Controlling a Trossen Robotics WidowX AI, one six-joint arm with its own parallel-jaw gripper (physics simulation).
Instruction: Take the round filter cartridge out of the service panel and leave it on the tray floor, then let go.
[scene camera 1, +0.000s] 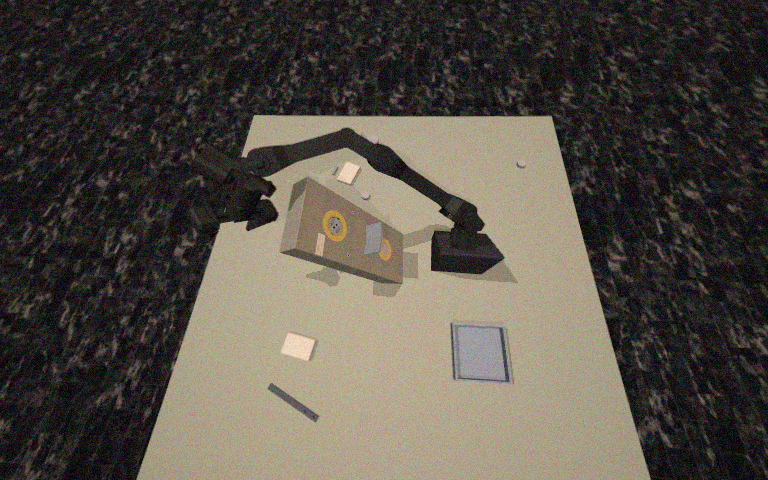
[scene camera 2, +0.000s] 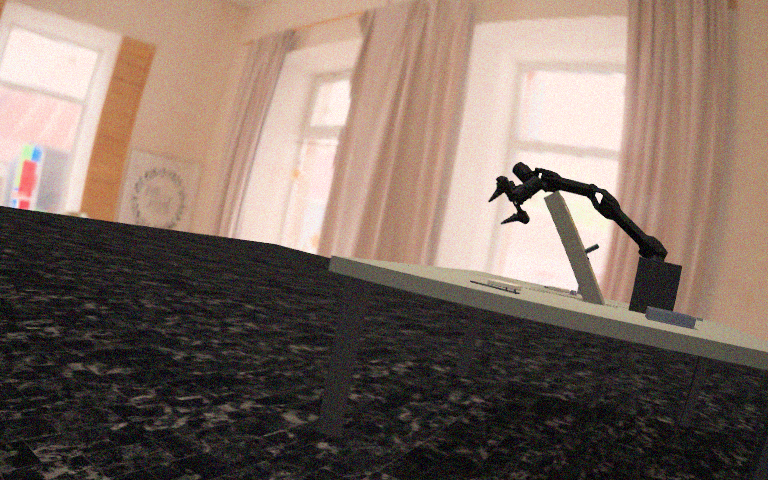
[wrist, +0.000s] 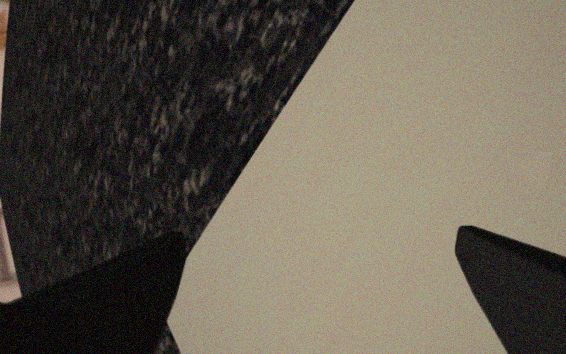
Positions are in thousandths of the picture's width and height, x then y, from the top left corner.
My gripper (scene camera 1: 299, 486) is 77 cm from the lens. A blue-grey tray (scene camera 1: 624, 734) is 85 cm from the lens.
